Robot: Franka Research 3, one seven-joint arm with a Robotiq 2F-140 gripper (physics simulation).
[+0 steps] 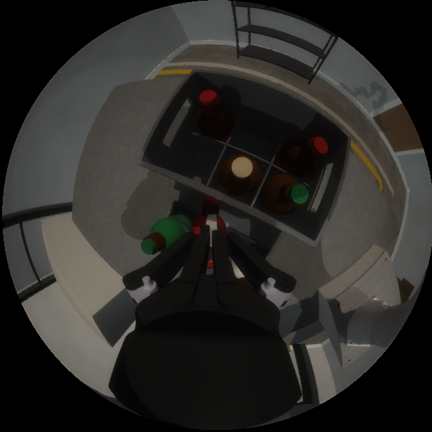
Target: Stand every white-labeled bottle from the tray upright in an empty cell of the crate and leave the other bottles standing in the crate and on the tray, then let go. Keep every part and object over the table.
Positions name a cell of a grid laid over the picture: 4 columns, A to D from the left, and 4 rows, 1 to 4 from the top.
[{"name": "my gripper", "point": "B3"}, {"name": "green bottle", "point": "B3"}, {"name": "cream-capped bottle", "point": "C2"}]
